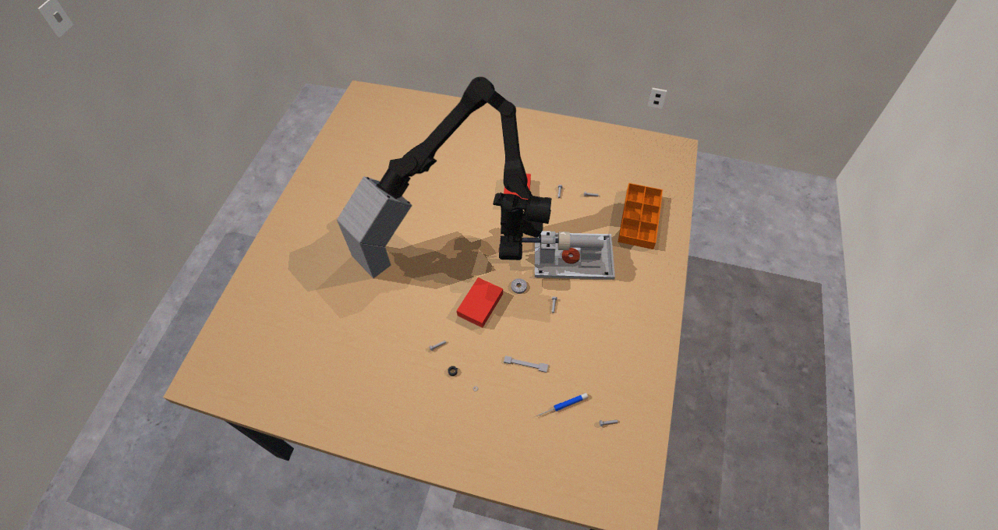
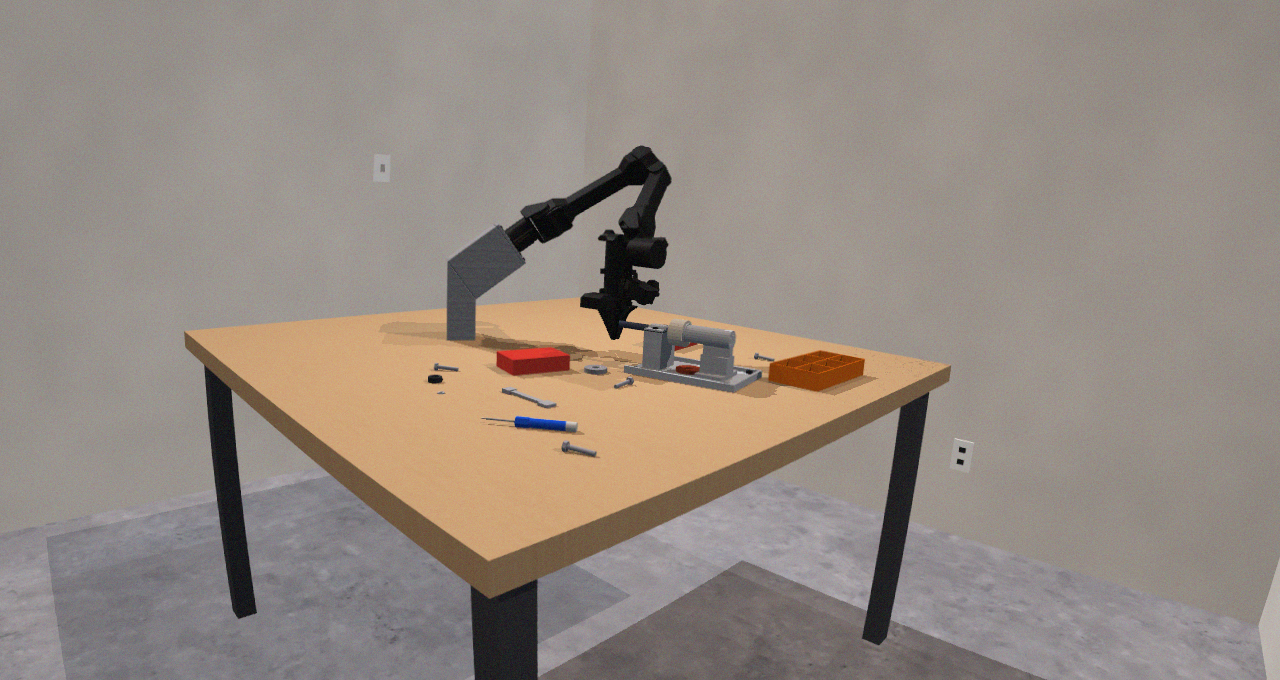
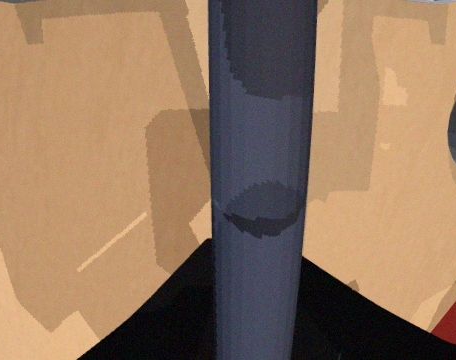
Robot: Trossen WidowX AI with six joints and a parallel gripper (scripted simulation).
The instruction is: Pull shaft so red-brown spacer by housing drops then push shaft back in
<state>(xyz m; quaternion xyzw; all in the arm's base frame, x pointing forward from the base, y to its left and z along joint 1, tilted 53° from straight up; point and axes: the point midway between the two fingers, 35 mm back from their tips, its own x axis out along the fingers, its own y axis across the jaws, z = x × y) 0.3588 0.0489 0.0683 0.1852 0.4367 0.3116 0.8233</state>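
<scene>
Right now the shaft is 70 mm ahead of my hand and 30 mm to the left of it. From my hand the other things lie so: grey fixture: 170 mm ahead, 70 mm to the left, 30 mm below; red-brown spacer: 160 mm ahead, 70 mm to the left, 70 mm below; wrench: 180 mm ahead, 300 mm to the right, 80 mm below.
</scene>
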